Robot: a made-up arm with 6 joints.
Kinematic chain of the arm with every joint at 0, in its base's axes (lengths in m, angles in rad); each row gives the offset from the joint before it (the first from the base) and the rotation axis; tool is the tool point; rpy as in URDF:
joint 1: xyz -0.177 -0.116 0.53 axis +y
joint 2: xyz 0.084 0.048 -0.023 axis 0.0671 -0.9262 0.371
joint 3: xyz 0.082 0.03 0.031 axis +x
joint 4: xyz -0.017 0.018 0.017 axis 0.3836 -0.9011 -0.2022
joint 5: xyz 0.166 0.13 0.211 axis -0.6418 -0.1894 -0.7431
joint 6: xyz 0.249 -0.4 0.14 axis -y
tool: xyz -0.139 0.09 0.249 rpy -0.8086 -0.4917 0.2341
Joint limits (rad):
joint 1: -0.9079..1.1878
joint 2: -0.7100..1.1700
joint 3: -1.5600..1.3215
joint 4: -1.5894..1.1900
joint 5: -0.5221..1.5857
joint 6: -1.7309..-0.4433
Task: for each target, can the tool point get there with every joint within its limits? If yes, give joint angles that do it. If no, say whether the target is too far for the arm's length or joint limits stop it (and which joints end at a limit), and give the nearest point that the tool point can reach.
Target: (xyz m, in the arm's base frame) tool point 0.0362 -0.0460 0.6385
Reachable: no: joint limits stop it (at a limit: joint 1, joint 4, joint 6) | nearest point 0.3923 -0.0697 0.9625 | short by 0.482 m
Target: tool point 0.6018 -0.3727 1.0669
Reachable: yes | joints -0.0756 -0.1769 0.7256 -0.5249 1.2440 -1.4148
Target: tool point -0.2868 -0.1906 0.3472
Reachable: no: joint limits stop it (at a limit: joint 1, joint 3, joint 4, joint 6) | nearest point -0.5061 -0.4888 0.1803 | short by 0.406 m
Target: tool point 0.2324 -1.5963 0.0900
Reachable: no: too far | nearest point 0.1075 -0.9018 0.2242 | short by 0.718 m
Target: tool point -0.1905 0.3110 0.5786
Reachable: no: joint limits stop it (at a limit: joint 3, joint 6) | nearest point -0.2471 0.6677 0.7823 | short by 0.415 m
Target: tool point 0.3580 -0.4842 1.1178
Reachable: yes | joints 0.7174 0.5408 0.6150 0.0139 1.3820 -1.1772
